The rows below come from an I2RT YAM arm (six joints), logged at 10 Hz.
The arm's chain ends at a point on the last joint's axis. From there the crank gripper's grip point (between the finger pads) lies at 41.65 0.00 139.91 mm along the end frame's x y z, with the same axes.
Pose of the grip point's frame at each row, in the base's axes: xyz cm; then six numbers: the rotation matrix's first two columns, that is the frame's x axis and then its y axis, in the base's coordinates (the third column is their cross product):
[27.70, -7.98, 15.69, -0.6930, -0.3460, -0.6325, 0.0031, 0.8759, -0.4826]
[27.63, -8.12, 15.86, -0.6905, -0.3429, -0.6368, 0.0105, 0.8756, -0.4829]
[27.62, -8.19, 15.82, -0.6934, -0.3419, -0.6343, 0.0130, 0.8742, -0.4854]
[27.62, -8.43, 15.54, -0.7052, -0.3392, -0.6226, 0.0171, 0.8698, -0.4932]
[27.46, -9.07, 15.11, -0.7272, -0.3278, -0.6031, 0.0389, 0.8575, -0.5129]
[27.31, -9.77, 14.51, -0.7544, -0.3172, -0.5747, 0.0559, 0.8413, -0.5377]
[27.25, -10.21, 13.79, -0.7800, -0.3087, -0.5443, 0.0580, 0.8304, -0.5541]
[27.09, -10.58, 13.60, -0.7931, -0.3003, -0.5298, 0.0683, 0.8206, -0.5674]
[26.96, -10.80, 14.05, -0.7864, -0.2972, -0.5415, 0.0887, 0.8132, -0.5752]
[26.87, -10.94, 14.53, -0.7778, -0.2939, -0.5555, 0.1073, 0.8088, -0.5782]
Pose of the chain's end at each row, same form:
[20.50, -1.83, 26.80, -0.6930, -0.3460, -0.6325, 0.0031, 0.8759, -0.4826]
[20.39, -1.93, 26.92, -0.6905, -0.3429, -0.6368, 0.0105, 0.8756, -0.4829]
[20.43, -1.94, 26.88, -0.6934, -0.3419, -0.6343, 0.0130, 0.8742, -0.4854]
[20.64, -2.00, 26.63, -0.7052, -0.3392, -0.6226, 0.0171, 0.8698, -0.4932]
[20.90, -2.16, 26.17, -0.7272, -0.3278, -0.6031, 0.0389, 0.8575, -0.5129]
[21.30, -2.32, 25.54, -0.7544, -0.3172, -0.5747, 0.0559, 0.8413, -0.5377]
[21.78, -2.44, 24.87, -0.7800, -0.3087, -0.5443, 0.0580, 0.8304, -0.5541]
[21.93, -2.53, 24.63, -0.7931, -0.3003, -0.5298, 0.0683, 0.8206, -0.5674]
[21.68, -2.56, 24.88, -0.7864, -0.2972, -0.5415, 0.0887, 0.8132, -0.5752]
[21.45, -2.59, 25.20, -0.7778, -0.2939, -0.5555, 0.1073, 0.8088, -0.5782]

